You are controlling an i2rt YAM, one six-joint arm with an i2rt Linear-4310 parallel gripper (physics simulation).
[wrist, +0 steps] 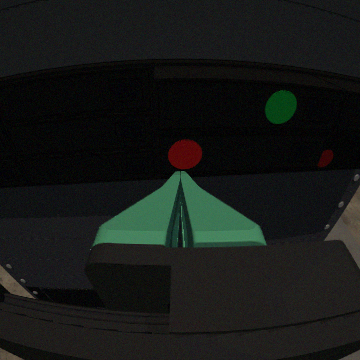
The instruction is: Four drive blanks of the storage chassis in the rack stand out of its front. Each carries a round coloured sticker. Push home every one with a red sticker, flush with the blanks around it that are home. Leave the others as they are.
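A blank with a round red sticker is near the middle of the dark chassis front, in its lower row. A green sticker is higher and to the right. A second red sticker shows at the far right, low down, narrow and partly cut off from view. No other coloured sticker shows. My gripper is shut and empty, its green fingertips just below the middle red sticker in the view. Whether they touch the blank is not clear. The front is very dark, so how far each blank stands out is hard to tell.
A broad dark surface spans the top of the view above the blanks. A dark panel lies below them. Rack edges with round screws run down the right and lower left. Brownish floor shows beyond both edges.
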